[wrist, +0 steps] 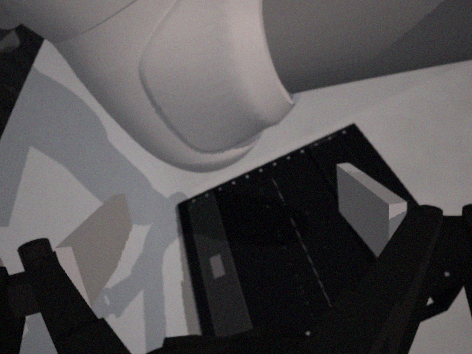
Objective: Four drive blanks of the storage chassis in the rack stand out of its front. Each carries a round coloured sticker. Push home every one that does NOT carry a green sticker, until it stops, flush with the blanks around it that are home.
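Frame: origin at the arm's base, x ahead, y left, z up, level; millimetres.
Seen in the pictures: gripper, between the fingertips: (232, 202).
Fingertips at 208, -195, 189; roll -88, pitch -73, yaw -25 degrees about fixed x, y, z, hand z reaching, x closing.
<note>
A point is followed by its place in that frame, as x, y, z.
A black rack-like body (320, 175) {699, 320, 341} shows in the lower middle and right, tilted in the view, with a row of small pale dots along its upper edge and a thin dashed line down its face. I cannot make out the chassis, its blanks or any coloured sticker in this view. My gripper (232, 202) {208, -195, 189} is wide open, with one pale finger pad at the left and the other at the right in front of the black body. Nothing shows between the pads at close range. The gripper's dark linkage hides the lower part of the body.
A large pale, rounded arm part (200, 75) {168, -83, 200} fills the top middle. A dark grey strip (227, 300) {743, 101, 1} with a small light rectangle (217, 266) {724, 194, -2} runs along the black body's left side. Pale floor with grey shadows lies at the left. A dark shape stands at the upper left edge.
</note>
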